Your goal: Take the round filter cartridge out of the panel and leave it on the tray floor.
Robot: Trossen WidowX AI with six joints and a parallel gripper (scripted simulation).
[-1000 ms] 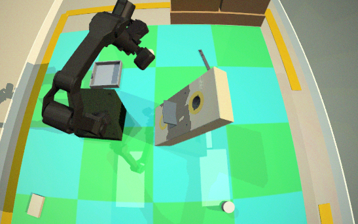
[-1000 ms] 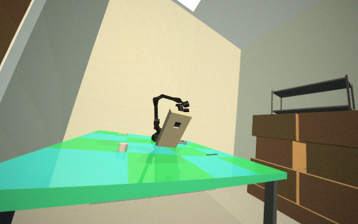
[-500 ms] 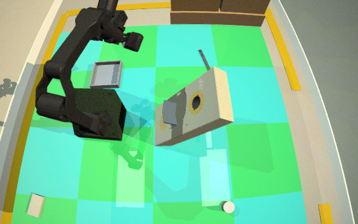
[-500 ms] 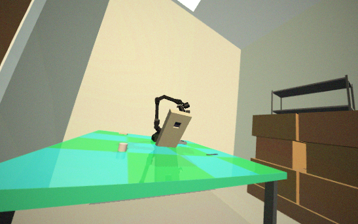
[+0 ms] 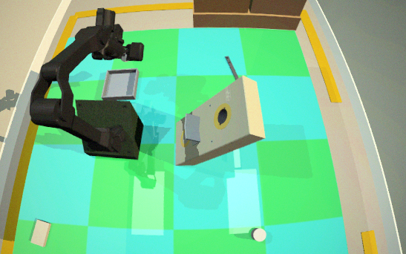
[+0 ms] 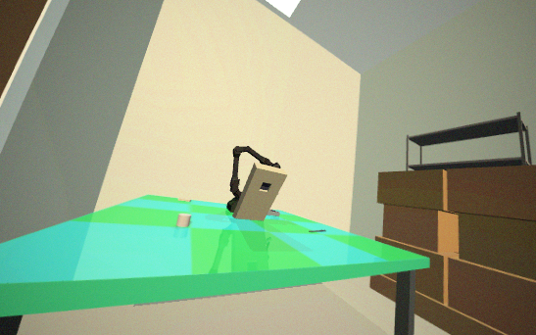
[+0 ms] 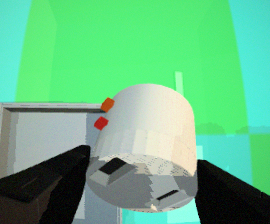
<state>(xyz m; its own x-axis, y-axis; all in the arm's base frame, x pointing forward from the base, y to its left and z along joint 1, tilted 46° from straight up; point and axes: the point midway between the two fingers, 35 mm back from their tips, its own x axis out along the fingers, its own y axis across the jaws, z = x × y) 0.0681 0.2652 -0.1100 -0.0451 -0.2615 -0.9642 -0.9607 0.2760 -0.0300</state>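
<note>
Right now the grey tray is 8 cm behind my gripper tip and 19 cm below it. Round my gripper tip: round filter cartridge: right at my gripper tip; then pale block: 41 cm behind, 62 cm to the right, 19 cm below; then grey service panel: 28 cm ahead, 31 cm to the right, 5 cm below.
</note>
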